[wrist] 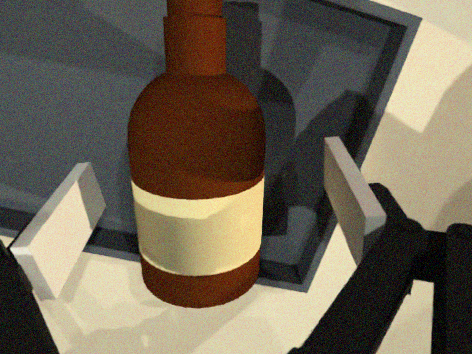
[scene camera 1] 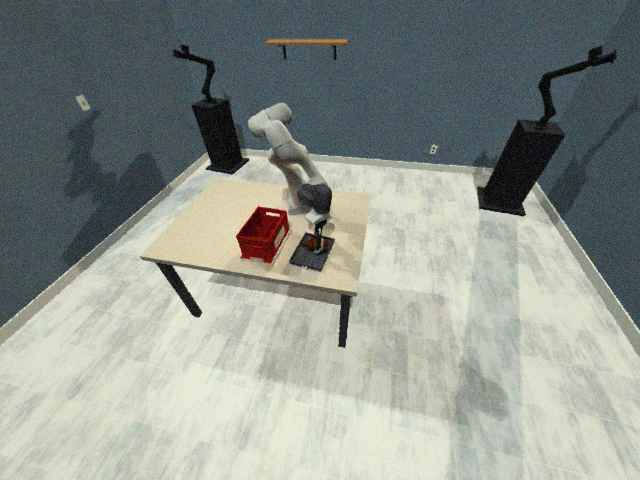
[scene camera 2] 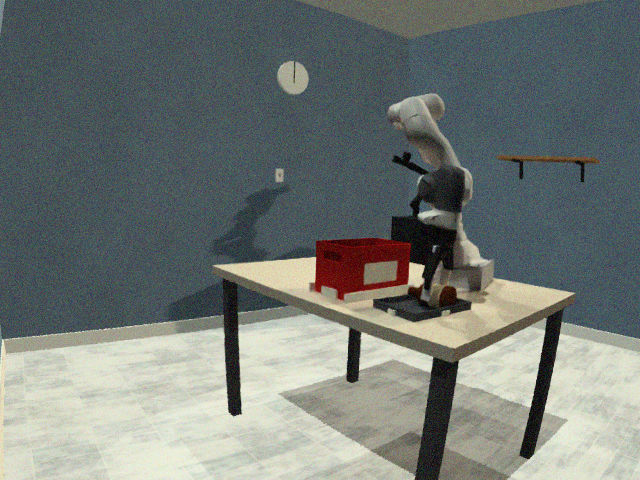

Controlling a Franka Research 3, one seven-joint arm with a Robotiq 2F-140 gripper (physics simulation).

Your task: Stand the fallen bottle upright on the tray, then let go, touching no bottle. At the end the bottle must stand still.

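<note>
The brown bottle (scene camera 1: 309,242) (scene camera 2: 447,296) (wrist: 197,150) with a cream label lies on its side on the dark tray (scene camera 1: 305,259) (scene camera 2: 412,311) (wrist: 60,100). In scene camera 2, its neck points toward the crate. In the wrist view, its base overlaps the tray's rim and its mouth is cut off at the top edge. My gripper (scene camera 1: 317,249) (scene camera 2: 430,298) (wrist: 208,173) is open and low over the tray. In the wrist view, its light pads stand on either side of the bottle's body, with a visible gap on each side. In both scene views, a finger partly hides the bottle.
A red crate (scene camera 1: 262,237) (scene camera 2: 336,268) stands on the table (scene camera 1: 206,227) (scene camera 2: 279,281) beside the tray, on the side toward which the bottle's neck points. The arm's base stands behind the tray. Black pedestals (scene camera 1: 217,134) (scene camera 1: 519,165) with small arms stand beyond the table.
</note>
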